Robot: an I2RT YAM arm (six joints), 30 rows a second.
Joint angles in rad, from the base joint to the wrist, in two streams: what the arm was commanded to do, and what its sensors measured. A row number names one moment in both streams.
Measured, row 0:
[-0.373 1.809 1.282 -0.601 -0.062 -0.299]
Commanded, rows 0 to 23:
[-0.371 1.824 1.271 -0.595 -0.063 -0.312]
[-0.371 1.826 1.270 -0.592 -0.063 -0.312]
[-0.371 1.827 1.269 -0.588 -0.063 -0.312]
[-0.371 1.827 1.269 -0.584 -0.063 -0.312]
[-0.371 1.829 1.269 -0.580 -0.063 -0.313]
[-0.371 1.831 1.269 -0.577 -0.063 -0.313]
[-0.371 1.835 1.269 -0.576 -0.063 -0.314]
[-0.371 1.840 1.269 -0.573 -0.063 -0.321]
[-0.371 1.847 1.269 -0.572 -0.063 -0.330]
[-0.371 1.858 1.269 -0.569 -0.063 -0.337]
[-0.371 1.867 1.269 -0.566 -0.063 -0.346]
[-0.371 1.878 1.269 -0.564 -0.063 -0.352]
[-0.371 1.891 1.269 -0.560 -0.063 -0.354]
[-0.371 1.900 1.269 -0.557 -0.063 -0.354]
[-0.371 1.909 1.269 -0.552 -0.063 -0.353]
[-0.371 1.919 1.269 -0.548 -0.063 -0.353]
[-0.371 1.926 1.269 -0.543 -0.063 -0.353]
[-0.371 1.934 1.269 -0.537 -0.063 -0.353]
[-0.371 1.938 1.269 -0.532 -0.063 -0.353]
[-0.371 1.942 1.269 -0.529 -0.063 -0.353]
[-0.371 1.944 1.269 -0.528 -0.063 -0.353]
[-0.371 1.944 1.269 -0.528 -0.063 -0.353]
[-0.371 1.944 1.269 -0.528 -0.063 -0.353]
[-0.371 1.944 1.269 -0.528 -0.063 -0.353]
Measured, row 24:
[-0.374 1.934 1.275 -0.529 -0.059 -0.344]
